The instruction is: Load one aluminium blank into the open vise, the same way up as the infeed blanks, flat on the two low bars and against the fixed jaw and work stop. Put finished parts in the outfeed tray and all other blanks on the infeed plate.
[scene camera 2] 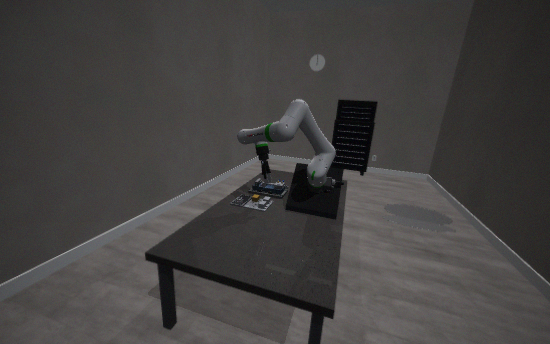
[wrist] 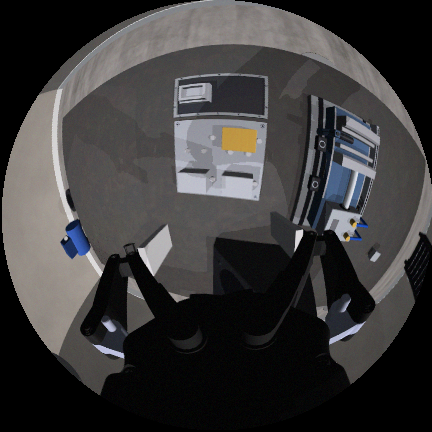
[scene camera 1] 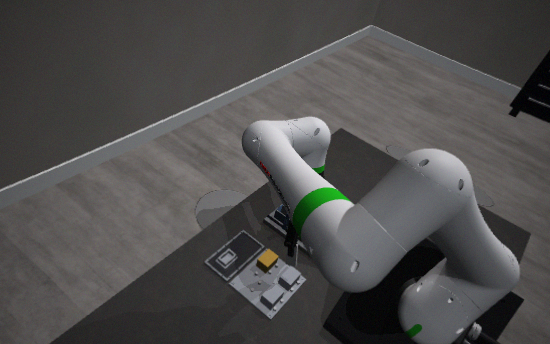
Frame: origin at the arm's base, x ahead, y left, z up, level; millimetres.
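Seen in the pictures: gripper, fingertip midpoint: point(scene camera 2: 268, 182) point(wrist: 219, 229) point(scene camera 1: 300, 253); arm's base, link origin: point(scene camera 2: 317, 184).
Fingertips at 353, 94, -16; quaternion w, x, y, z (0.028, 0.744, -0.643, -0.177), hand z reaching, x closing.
Pixels of each thing's middle, then the offset from my fingertips to it, as dx, dy, dz. Level surfaces: height alone.
- blue vise, body centre: point(wrist: 347, 175) point(scene camera 1: 312, 223) point(scene camera 2: 268, 186) +69, -241, -123
- infeed plate, body centre: point(wrist: 217, 157) point(scene camera 1: 268, 281) point(scene camera 2: 258, 204) +55, +36, -168
- orange block, body centre: point(wrist: 239, 138) point(scene camera 1: 267, 261) point(scene camera 2: 255, 198) +99, -10, -146
- grey part with a recess, body centre: point(wrist: 194, 92) point(scene camera 1: 226, 259) +200, +77, -149
- table, surface height: dz -173
- small light block, body centre: point(wrist: 373, 253) -180, -569, -155
My gripper point(scene camera 1: 294, 247) point(scene camera 2: 267, 176) point(wrist: 219, 229) is open and empty, above the table, beside the vise and infeed plate. The blue vise point(scene camera 1: 281, 214) point(scene camera 2: 270, 187) point(wrist: 340, 186) is partly hidden by the arm in scene camera 1; no blank shows between its jaws in the wrist view. On the infeed plate point(scene camera 1: 243, 281) point(wrist: 189, 162) sit two grey blanks, one point(scene camera 1: 272, 296) point(wrist: 193, 183) beside the other point(scene camera 1: 289, 278) point(wrist: 238, 185), and an orange block point(scene camera 1: 267, 260) point(scene camera 2: 255, 198) point(wrist: 239, 139). A grey part with a recess point(scene camera 1: 226, 257) point(wrist: 194, 93) lies in the dark outfeed tray point(scene camera 1: 245, 246) point(wrist: 240, 95).
The black robot base plate point(scene camera 2: 312, 206) point(wrist: 250, 250) lies on the table point(scene camera 2: 240, 250) near the vise. Yellow-and-blue fittings point(wrist: 354, 223) stand out at the vise's end. A small light block point(wrist: 374, 255) shows beyond them. A black rack point(scene camera 2: 337, 135) stands behind the table.
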